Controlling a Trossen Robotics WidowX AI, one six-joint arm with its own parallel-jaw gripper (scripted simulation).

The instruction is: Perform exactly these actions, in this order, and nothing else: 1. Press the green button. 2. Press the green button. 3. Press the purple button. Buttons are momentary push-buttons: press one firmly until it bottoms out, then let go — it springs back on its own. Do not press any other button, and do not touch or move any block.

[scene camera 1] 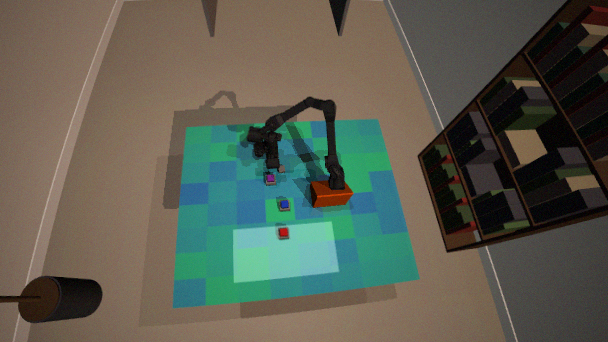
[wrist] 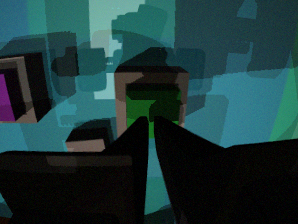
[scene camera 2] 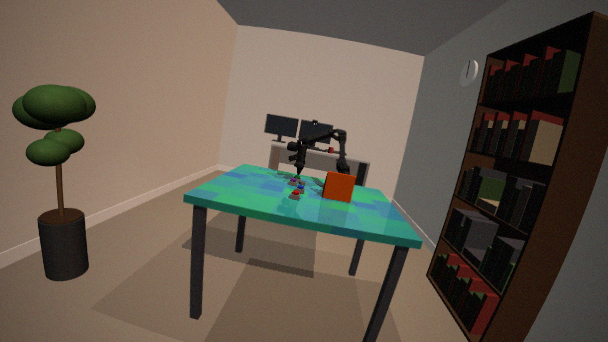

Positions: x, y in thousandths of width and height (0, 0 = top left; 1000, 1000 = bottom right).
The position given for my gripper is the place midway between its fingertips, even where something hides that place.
My gripper (wrist: 505, 551) is shut, with nothing in its grasp. I also see a green button (wrist: 502, 449).
